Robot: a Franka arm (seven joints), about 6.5 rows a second.
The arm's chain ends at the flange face. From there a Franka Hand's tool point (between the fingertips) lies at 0.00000 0.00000 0.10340 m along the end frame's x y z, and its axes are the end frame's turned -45 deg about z.
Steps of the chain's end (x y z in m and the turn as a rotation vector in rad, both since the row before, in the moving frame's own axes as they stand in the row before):
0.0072, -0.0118, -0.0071, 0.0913, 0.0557, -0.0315
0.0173, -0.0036, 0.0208, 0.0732, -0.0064, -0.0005
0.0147, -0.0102, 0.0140, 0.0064, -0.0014, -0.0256
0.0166, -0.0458, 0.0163, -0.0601, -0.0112, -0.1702
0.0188, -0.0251, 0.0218, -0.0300, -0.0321, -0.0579
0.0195, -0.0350, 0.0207, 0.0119, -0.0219, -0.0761
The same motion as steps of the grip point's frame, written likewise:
0.0241, -0.0060, -0.0077, 0.0252, 0.1039, -0.0315
0.0197, 0.0039, 0.0205, 0.0563, 0.0472, -0.0005
0.0180, 0.0026, 0.0140, 0.0055, 0.0035, -0.0256
0.0392, -0.0166, 0.0161, -0.0346, -0.0504, -0.1702
0.0265, -0.0045, 0.0217, 0.0015, -0.0439, -0.0579
0.0377, -0.0134, 0.0207, 0.0239, -0.0071, -0.0761

